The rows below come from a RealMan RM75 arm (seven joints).
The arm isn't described. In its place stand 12 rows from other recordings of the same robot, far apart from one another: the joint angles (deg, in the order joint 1, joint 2, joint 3, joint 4, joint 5, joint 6, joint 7), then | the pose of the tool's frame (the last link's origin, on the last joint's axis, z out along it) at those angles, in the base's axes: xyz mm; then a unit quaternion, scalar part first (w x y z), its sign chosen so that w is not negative.
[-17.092 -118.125 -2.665 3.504 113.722 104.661 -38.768] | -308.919 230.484 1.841 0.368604 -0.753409 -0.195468 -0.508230
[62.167 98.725 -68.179 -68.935 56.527 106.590 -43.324] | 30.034 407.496 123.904 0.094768 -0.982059 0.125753 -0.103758
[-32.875 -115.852 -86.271 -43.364 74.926 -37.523 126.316] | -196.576 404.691 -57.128 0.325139 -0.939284 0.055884 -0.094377
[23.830 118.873 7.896 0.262 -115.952 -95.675 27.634] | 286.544 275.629 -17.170 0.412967 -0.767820 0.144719 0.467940
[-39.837 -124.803 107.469 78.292 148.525 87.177 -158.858] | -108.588 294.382 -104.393 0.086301 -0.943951 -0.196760 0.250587
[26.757 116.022 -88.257 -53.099 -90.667 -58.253 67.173] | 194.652 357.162 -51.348 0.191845 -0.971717 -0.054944 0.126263
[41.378 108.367 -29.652 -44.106 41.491 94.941 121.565] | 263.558 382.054 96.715 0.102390 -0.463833 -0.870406 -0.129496
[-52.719 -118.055 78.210 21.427 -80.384 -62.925 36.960] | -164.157 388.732 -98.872 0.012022 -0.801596 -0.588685 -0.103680
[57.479 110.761 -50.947 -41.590 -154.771 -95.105 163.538] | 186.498 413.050 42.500 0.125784 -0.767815 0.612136 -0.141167
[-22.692 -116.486 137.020 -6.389 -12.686 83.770 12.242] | -345.212 253.280 -35.858 0.432041 -0.881726 0.125164 -0.142247
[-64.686 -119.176 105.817 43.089 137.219 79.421 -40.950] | -111.582 367.338 -104.220 0.227647 0.679110 -0.651375 -0.250393
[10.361 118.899 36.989 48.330 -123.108 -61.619 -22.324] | 226.550 282.949 -69.422 0.590458 -0.703379 0.191420 0.346374
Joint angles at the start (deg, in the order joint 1, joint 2, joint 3, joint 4, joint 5, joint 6, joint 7):
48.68, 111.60, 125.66, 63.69, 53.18, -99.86, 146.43
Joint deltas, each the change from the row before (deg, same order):
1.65, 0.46, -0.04, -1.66, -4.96, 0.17, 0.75
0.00, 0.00, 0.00, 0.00, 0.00, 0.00, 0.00
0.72, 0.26, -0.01, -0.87, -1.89, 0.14, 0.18
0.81, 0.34, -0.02, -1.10, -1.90, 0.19, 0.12
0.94, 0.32, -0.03, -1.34, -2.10, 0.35, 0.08
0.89, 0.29, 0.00, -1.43, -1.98, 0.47, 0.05
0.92, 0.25, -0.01, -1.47, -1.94, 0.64, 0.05
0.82, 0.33, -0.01, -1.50, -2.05, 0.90, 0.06
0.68, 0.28, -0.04, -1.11, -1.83, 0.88, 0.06
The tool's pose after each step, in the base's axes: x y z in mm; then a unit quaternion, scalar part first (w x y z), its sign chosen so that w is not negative. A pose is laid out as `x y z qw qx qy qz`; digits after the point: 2 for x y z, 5 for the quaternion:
126.15 401.12 65.13 0.07527 -0.90751 0.41313 0.00911
126.15 401.12 65.13 0.07527 -0.90751 0.41313 0.00911
127.50 402.53 61.65 0.07797 -0.90539 0.41733 -0.00414
128.66 403.79 57.12 0.07915 -0.90326 0.42137 -0.01774
130.00 405.49 52.29 0.08127 -0.90086 0.42516 -0.03283
131.65 407.16 47.57 0.08351 -0.89823 0.42896 -0.04689
133.10 409.18 43.10 0.08694 -0.89566 0.43196 -0.06041
135.38 411.18 38.15 0.09191 -0.89256 0.43523 -0.07387
137.16 413.16 34.45 0.09833 -0.89018 0.43659 -0.08548

